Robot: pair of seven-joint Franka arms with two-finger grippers.
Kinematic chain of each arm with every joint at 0, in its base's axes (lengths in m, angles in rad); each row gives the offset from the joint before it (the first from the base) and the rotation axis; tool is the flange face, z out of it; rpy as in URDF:
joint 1: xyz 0 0 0.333 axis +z
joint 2: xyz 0 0 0 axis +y
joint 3: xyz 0 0 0.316 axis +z
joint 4: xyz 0.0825 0 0 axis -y
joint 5: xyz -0.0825 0 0.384 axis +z
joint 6: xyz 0 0 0 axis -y
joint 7: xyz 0.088 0 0 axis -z
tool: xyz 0 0 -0.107 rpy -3.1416 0 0
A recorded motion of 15 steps. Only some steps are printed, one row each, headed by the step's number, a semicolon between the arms.
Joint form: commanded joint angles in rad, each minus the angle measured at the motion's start. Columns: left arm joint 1, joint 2, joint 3, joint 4, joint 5, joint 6, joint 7; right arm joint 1, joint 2, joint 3, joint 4, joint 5, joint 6, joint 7.
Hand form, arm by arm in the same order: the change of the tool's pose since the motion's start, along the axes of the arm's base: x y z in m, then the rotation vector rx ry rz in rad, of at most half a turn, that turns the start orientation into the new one. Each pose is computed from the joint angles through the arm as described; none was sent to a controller.
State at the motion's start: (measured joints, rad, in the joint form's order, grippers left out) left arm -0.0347 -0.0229 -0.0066 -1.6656 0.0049 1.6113 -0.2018; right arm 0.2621 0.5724 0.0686 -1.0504 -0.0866 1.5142 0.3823
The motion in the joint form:
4: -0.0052 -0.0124 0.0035 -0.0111 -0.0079 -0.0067 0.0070; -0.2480 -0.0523 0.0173 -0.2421 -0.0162 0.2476 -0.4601
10: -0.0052 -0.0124 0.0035 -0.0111 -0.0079 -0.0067 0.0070; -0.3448 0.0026 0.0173 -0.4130 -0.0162 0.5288 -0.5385
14: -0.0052 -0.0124 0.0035 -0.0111 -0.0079 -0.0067 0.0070; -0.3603 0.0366 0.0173 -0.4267 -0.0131 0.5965 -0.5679
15: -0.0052 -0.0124 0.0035 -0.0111 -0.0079 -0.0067 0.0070; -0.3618 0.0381 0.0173 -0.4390 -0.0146 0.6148 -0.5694
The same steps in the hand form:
4: -0.0047 -0.0015 0.0010 -0.0079 0.0057 -0.0081; 0.0287 -0.1576 -0.0570 0.0345 -0.0255 0.2501
10: -0.0047 -0.0015 0.0010 -0.0079 0.0057 -0.0081; 0.0362 -0.2201 -0.1527 0.0457 -0.0778 0.2544
14: -0.0047 -0.0015 0.0010 -0.0079 0.0057 -0.0081; 0.0403 -0.2302 -0.1772 0.0514 -0.0972 0.2704
15: -0.0047 -0.0015 0.0010 -0.0079 0.0057 -0.0081; 0.0394 -0.2308 -0.1823 0.0504 -0.1015 0.2726

